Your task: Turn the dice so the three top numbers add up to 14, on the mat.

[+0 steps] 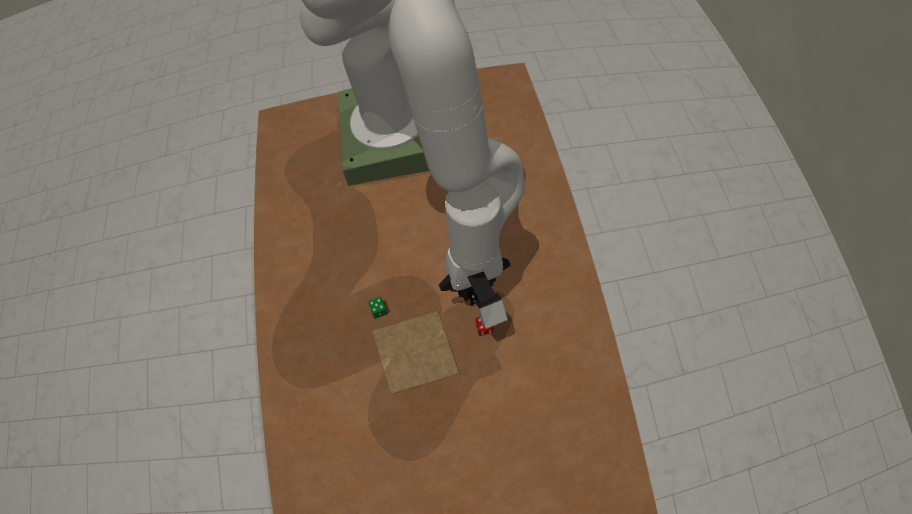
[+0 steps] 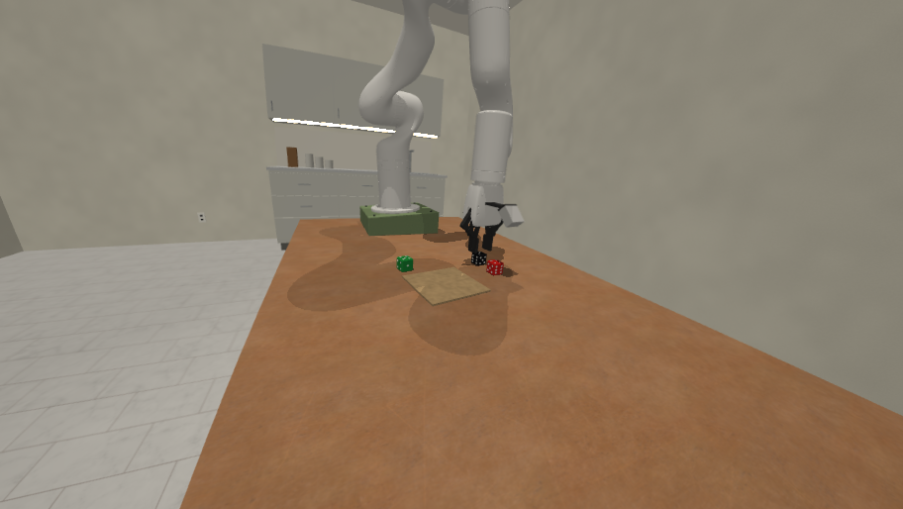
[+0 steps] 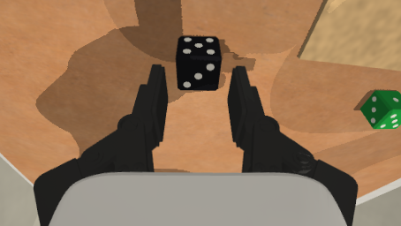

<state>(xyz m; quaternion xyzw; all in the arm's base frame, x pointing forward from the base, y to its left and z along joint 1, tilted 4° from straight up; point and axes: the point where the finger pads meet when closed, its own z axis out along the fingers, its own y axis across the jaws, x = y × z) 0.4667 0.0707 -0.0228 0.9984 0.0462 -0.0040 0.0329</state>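
Now: hand 40 mm above the black die. Round my hand: green die: 200 mm to the right, 40 mm below, 30 mm behind; then tan square mat: 150 mm to the right, 80 mm ahead, 50 mm below; then red die: 70 mm ahead, 40 mm below.
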